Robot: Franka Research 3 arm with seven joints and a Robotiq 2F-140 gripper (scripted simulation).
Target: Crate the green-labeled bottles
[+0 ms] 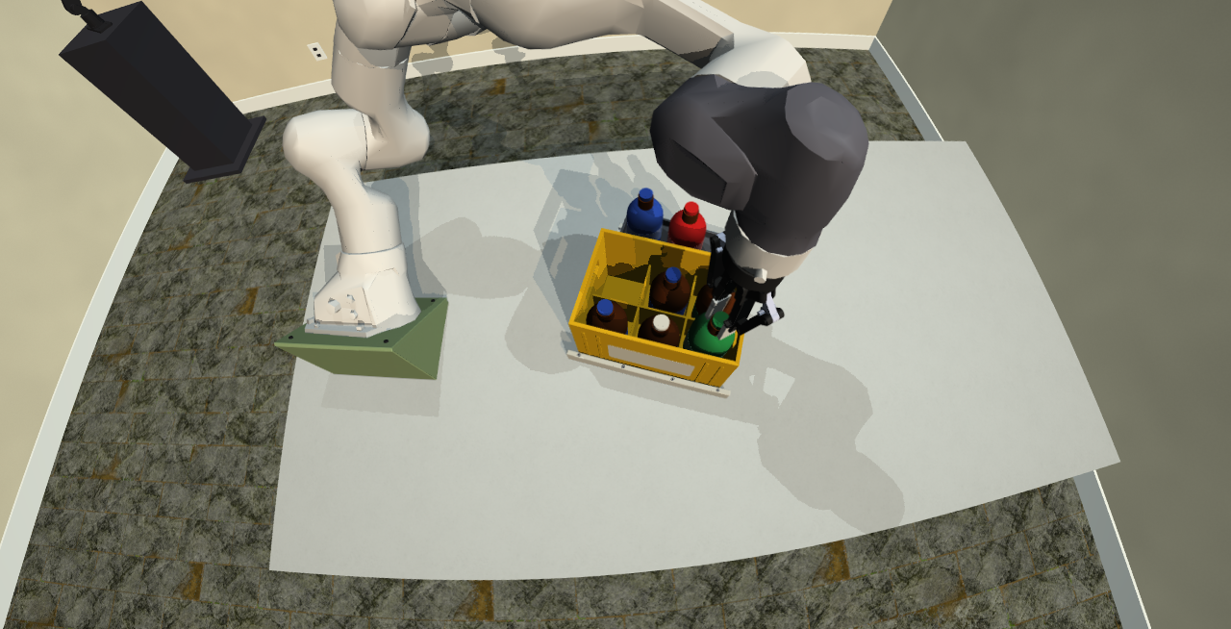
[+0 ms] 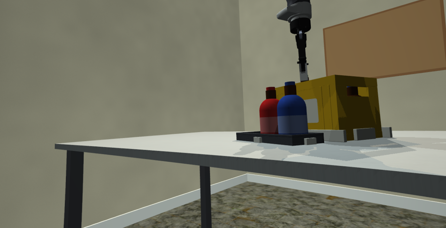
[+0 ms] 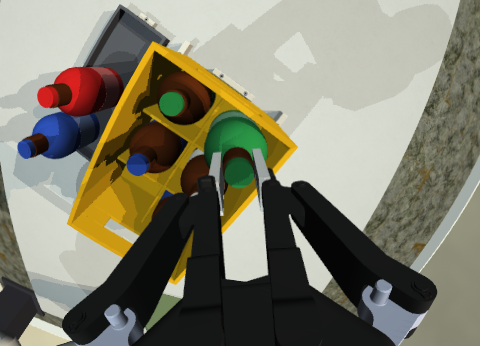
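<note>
Now: hand 9 cm above the green-labeled bottle. Also, from my hand: blue-labeled bottle (8 cm behind, 28 cm to the left, 15 cm below); then red bottle (25 cm to the left, 15 cm below); then dark tray (25 cm to the left, 22 cm below).
</note>
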